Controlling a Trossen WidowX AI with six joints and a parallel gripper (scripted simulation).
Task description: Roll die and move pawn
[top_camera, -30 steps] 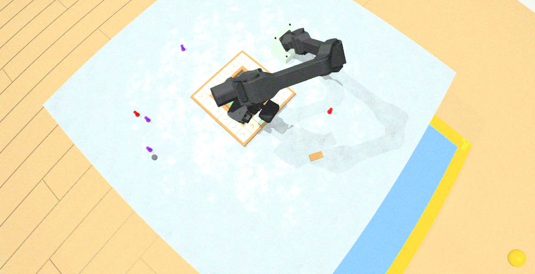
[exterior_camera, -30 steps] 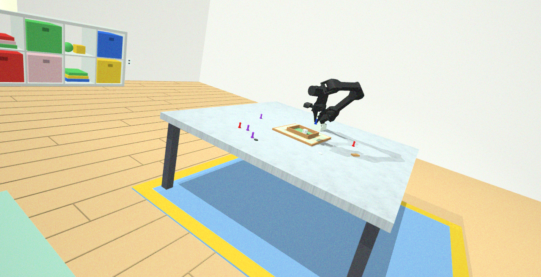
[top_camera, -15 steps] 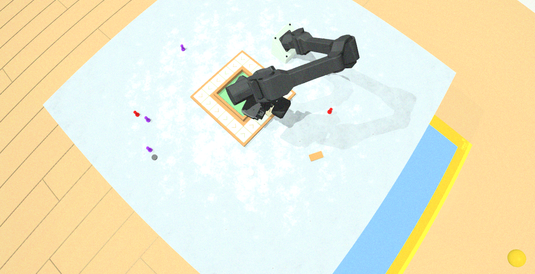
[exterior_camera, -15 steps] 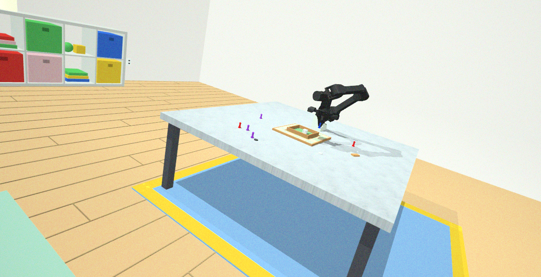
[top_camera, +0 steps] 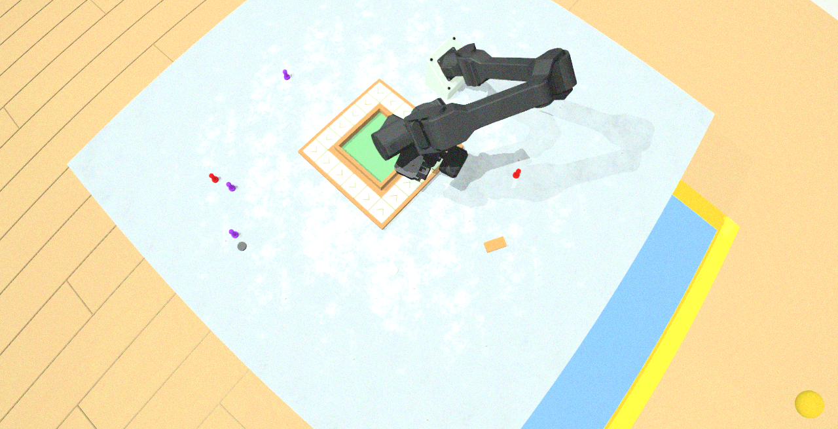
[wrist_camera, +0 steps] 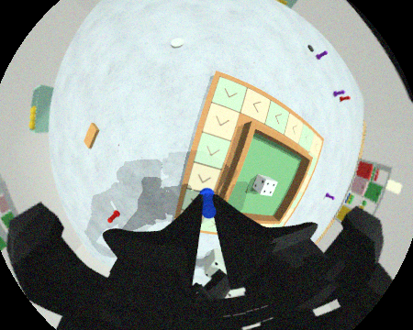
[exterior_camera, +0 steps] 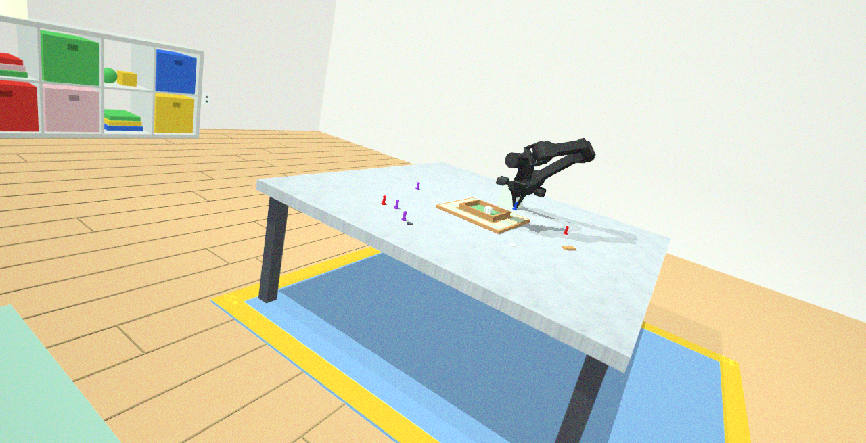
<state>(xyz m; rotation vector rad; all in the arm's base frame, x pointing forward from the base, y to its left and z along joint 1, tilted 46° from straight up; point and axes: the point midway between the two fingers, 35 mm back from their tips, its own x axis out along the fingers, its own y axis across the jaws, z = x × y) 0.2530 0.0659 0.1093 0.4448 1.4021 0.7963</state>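
My gripper tip is 10 cm to the left of the white die, 5 cm above it and 2 cm short of it. From my gripper tip the other things lie so: green dice tray: 11 cm to the right, 7 cm below, 2 cm ahead; then orange tile: 24 cm to the left, 7 cm below, 1 cm ahead; then blue pawn: 1 cm above.
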